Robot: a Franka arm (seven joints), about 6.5 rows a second.
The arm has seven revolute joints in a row. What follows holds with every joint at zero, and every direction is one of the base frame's.
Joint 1 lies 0.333 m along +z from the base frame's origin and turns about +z.
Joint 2 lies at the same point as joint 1 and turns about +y.
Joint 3 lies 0.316 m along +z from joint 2 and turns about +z.
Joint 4 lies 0.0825 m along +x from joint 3 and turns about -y.
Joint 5 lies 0.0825 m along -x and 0.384 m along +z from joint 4 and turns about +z.
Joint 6 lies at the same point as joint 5 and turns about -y.
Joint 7 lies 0.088 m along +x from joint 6 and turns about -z.
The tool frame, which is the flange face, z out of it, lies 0.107 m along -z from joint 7; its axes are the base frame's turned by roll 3.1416, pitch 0 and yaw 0 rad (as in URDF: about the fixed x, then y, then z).
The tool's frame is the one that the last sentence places.
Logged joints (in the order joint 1, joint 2, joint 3, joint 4, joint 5, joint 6, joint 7), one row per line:
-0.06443, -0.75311, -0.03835, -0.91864, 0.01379, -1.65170, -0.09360
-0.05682, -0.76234, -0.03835, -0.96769, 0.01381, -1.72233, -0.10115
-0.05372, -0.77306, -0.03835, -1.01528, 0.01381, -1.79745, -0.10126
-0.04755, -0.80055, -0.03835, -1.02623, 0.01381, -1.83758, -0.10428
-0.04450, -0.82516, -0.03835, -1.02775, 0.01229, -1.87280, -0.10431
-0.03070, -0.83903, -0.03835, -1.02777, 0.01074, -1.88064, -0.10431
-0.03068, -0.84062, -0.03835, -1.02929, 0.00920, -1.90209, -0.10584
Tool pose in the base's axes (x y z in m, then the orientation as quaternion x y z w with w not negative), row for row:
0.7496, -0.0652, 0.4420, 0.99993, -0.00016, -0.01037, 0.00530
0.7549, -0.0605, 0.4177, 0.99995, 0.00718, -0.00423, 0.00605
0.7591, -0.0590, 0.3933, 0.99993, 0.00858, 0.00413, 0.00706
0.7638, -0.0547, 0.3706, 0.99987, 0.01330, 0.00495, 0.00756
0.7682, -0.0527, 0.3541, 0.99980, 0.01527, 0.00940, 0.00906
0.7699, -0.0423, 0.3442, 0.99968, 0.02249, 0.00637, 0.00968
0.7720, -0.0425, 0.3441, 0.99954, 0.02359, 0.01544, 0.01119
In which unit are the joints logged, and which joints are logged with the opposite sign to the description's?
The joints are logged in radians. Opposite sign: joint 2, joint 6.
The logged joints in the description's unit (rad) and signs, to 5 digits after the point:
-0.06443, 0.75311, -0.03835, -0.91864, 0.01379, 1.65170, -0.09360
-0.05682, 0.76234, -0.03835, -0.96769, 0.01381, 1.72233, -0.10115
-0.05372, 0.77306, -0.03835, -1.01528, 0.01381, 1.79745, -0.10126
-0.04755, 0.80055, -0.03835, -1.02623, 0.01381, 1.83758, -0.10428
-0.04450, 0.82516, -0.03835, -1.02775, 0.01229, 1.87280, -0.10431
-0.03070, 0.83903, -0.03835, -1.02777, 0.01074, 1.88064, -0.10431
-0.03068, 0.84062, -0.03835, -1.02929, 0.00920, 1.90209, -0.10584

